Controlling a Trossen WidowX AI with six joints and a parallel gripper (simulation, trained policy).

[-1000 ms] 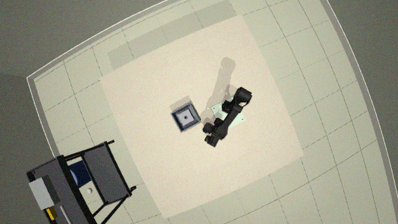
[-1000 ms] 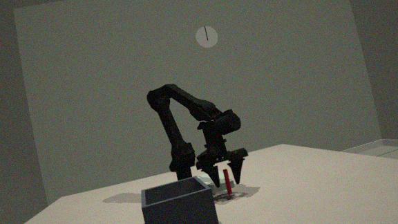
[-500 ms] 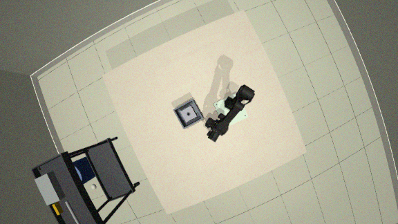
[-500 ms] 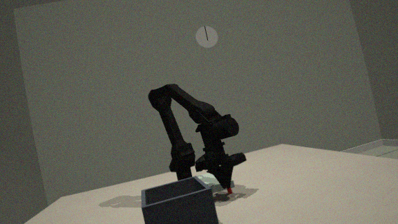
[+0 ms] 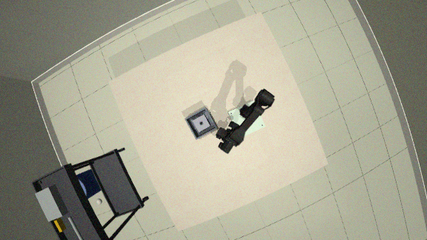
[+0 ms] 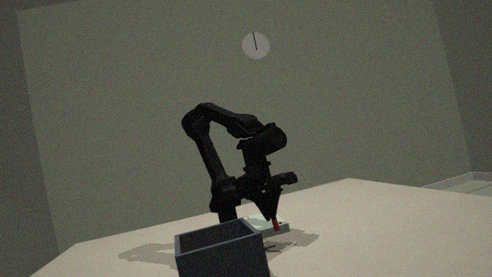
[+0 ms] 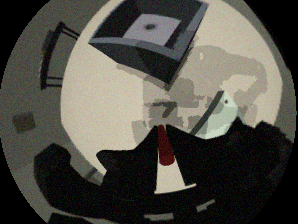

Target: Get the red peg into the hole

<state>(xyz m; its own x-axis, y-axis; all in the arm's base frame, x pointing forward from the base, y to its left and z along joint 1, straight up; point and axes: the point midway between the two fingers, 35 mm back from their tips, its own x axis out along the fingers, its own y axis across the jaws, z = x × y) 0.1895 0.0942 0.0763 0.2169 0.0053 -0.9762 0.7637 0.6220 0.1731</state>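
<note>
Now: gripper tip 120 mm short of the grey plate, 140 mm to the left of it and 20 mm above it. The rest, counted from my gripper tip: red peg: 10 mm behind, 10 mm to the left, 10 mm above; then dark-blue box: 120 mm ahead, 140 mm to the right, 40 mm below.
</note>
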